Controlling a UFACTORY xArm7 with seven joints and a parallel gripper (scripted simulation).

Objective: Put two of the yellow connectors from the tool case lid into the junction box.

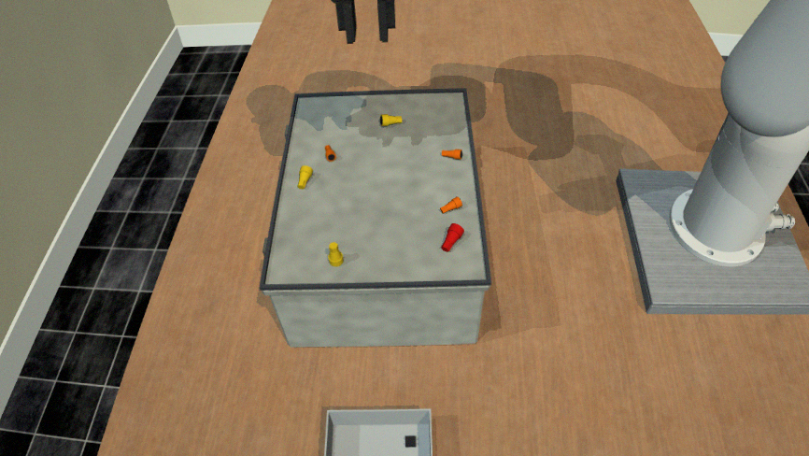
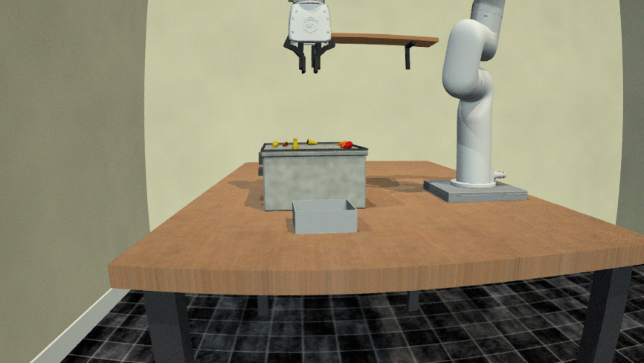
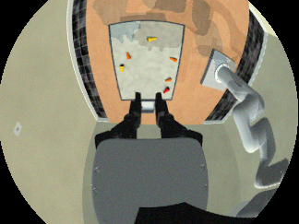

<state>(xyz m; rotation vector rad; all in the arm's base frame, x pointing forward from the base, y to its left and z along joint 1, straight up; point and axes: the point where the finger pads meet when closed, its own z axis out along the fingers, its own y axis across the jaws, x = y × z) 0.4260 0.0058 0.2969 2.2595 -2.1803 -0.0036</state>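
Now: the red connector 8 cm behind my hand, 9 cm to the left of it and 19 cm below it. The rest, counted from my hand: grey tool case (23 cm below).
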